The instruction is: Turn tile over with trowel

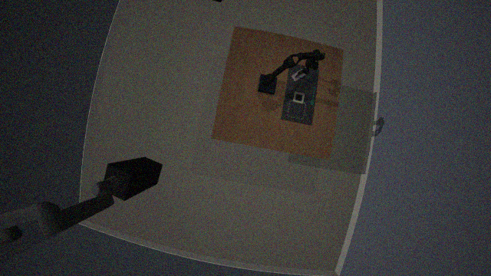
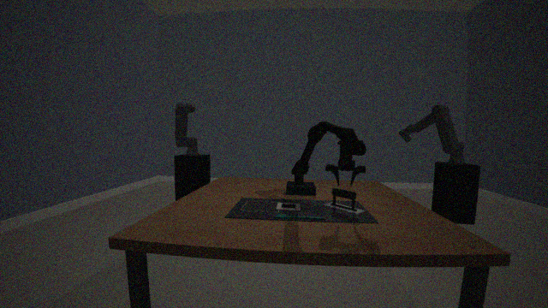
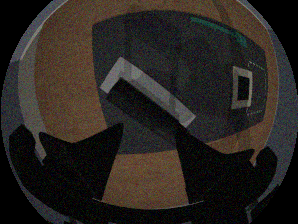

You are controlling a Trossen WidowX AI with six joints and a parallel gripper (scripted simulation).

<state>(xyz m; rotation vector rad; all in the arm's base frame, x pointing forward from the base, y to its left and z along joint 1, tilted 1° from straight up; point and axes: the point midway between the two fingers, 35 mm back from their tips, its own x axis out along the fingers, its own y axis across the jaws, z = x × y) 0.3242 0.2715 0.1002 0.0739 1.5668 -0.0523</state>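
My gripper tip is 70 mm above the trowel, 20 mm to the left of it and 10 mm past it. Round my gripper tip: tile: 260 mm to the right, 100 mm below, 60 mm ahead; then dark mat: 210 mm to the right, 130 mm below, 70 mm ahead.
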